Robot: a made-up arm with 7 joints.
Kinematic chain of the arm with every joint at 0, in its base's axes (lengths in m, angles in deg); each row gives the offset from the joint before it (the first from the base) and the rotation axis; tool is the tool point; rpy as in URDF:
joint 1: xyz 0 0 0 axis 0.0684 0.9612 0.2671
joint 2: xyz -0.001 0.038 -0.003 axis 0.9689 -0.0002 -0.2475
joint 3: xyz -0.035 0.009 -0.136 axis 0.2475 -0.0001 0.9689
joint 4: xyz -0.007 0 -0.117 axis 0.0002 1 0
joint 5: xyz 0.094 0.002 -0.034 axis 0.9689 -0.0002 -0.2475
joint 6: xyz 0.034 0 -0.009 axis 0.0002 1 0
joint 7: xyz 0.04 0 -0.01 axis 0.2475 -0.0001 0.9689
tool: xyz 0 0 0 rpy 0 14.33 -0.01
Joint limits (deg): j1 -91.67..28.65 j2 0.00..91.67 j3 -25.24..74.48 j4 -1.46..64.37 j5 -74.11..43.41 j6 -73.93..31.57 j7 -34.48..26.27
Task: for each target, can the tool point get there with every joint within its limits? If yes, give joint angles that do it. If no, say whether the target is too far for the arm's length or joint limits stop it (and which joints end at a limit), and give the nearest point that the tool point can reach.
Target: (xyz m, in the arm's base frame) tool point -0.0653 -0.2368 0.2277
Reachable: no: joint limits stop it (at a limit: joint 1, joint 2, joint 3, joint 4) | nearest point 0.2323 -0.1397 0.0727 | short by 0.349 m
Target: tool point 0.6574 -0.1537 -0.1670
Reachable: no: too far | nearest point 0.4151 -0.0794 -0.1003 | short by 0.262 m
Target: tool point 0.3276 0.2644 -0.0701
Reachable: yes | joints -67.32 29.00 53.11 40.00 -56.64 -36.63 -22.82
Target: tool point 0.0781 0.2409 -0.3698
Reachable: yes | joints -10.41 25.00 12.55 57.77 30.48 16.85 18.23
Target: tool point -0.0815 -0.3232 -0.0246
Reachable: no: joint limits stop it (at a limit: joint 1, joint 2, joint 3, joint 4, joint 5, joint 6) | nearest point 0.2305 -0.1465 0.0551 | short by 0.367 m
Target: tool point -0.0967 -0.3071 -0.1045
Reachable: no: joint limits stop it (at a limit: joint 1, joint 2, joint 3, joint 4, joint 5, joint 6) | nearest point -0.0482 -0.0357 -0.2721 | short by 0.323 m
